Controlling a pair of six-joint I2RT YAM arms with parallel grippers.
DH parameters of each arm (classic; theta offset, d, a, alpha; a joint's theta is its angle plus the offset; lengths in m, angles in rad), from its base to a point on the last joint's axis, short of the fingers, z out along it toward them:
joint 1: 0 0.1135 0.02 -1.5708
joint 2: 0 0 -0.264 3.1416
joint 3: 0.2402 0 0.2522 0
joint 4: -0.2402 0 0.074 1.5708
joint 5: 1.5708 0 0 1.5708
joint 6: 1.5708 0.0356 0 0
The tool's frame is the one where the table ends.
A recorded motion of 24 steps. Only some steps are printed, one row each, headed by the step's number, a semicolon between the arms.
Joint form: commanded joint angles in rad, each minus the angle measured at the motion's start. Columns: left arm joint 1, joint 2, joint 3, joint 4, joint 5, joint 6; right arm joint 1, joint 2, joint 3, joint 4, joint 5, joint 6.
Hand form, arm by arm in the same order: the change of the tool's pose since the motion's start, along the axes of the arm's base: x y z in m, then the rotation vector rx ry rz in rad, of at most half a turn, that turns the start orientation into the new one. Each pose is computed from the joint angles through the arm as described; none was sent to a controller.
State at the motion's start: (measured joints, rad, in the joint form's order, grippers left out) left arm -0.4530 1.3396 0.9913 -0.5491 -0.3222 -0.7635; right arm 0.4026 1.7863 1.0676 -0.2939 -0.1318 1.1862
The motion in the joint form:
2: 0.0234 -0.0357 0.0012 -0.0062 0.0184 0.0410; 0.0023 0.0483 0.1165 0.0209 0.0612 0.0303
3: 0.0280 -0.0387 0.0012 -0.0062 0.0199 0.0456; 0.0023 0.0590 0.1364 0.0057 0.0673 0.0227
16: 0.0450 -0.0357 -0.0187 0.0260 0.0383 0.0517; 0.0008 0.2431 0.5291 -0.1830 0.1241 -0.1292
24: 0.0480 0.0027 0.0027 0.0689 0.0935 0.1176; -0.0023 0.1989 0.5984 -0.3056 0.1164 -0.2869
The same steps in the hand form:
2: -0.0028 0.0078 0.0089 0.0019 -0.0209 -0.0184; 0.0262 0.0098 0.0178 0.0031 -0.0922 -0.0572
3: -0.0028 0.0091 0.0096 0.0028 -0.0230 -0.0181; 0.0291 0.0108 0.0188 -0.0076 -0.0912 -0.0544
16: -0.0002 0.0123 0.0046 -0.0095 -0.0259 -0.0174; 0.0876 0.0329 0.0529 -0.1177 -0.1716 0.0356
24: 0.0102 0.0067 0.0043 -0.0129 -0.0345 -0.0987; 0.0811 0.0290 0.0856 -0.1929 -0.2060 0.1675

